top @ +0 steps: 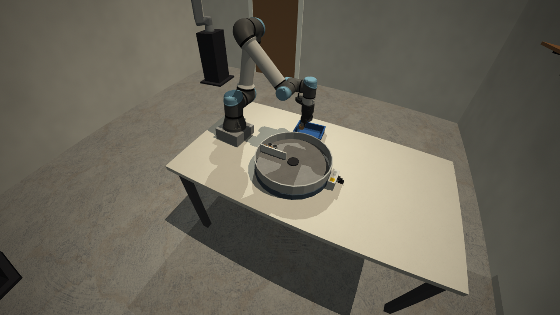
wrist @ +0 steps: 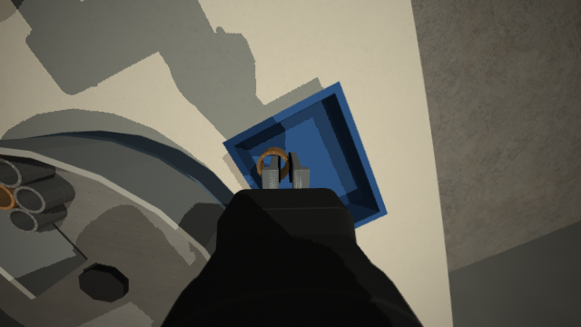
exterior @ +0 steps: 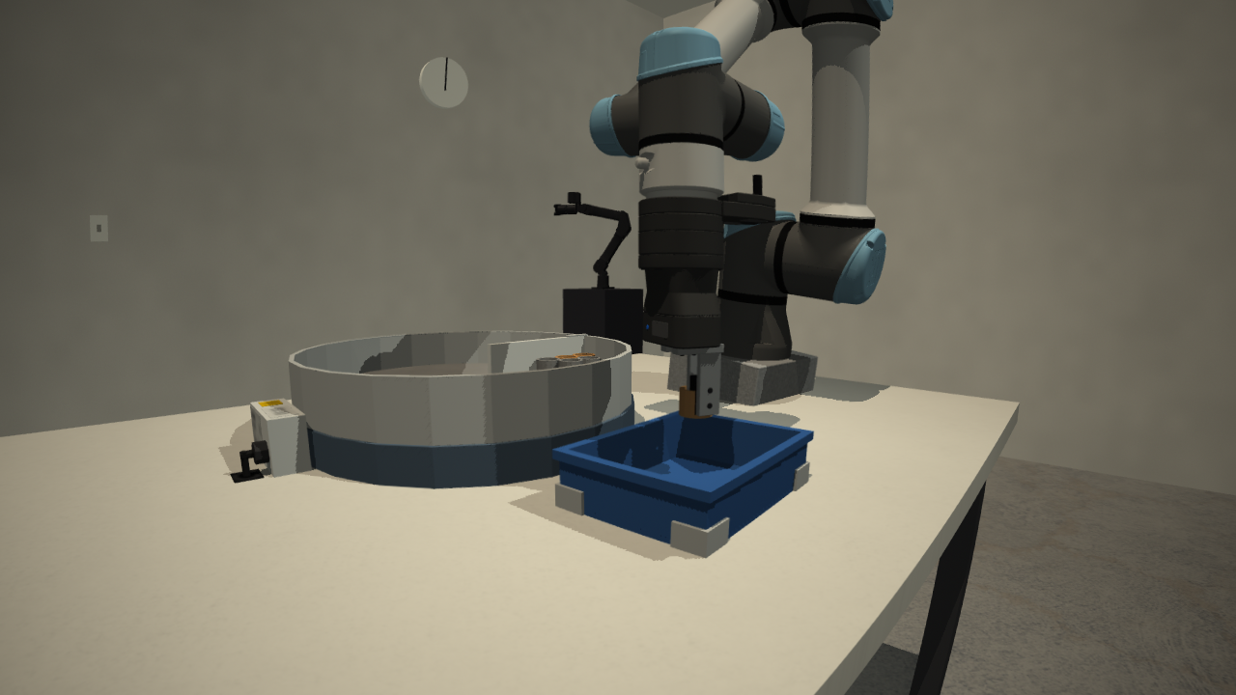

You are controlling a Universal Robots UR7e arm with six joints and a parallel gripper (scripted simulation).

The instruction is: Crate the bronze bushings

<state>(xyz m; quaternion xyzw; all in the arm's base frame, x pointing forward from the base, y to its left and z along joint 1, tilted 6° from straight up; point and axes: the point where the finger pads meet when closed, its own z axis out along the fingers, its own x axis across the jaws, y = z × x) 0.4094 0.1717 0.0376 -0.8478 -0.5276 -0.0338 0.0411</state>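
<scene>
Right now the blue crate is 40 mm ahead of my hand, 20 mm to the left of it and 60 mm below it. The rest, counted from my hand: turning table: 70 mm ahead, 320 mm to the right, 30 mm below.
</scene>
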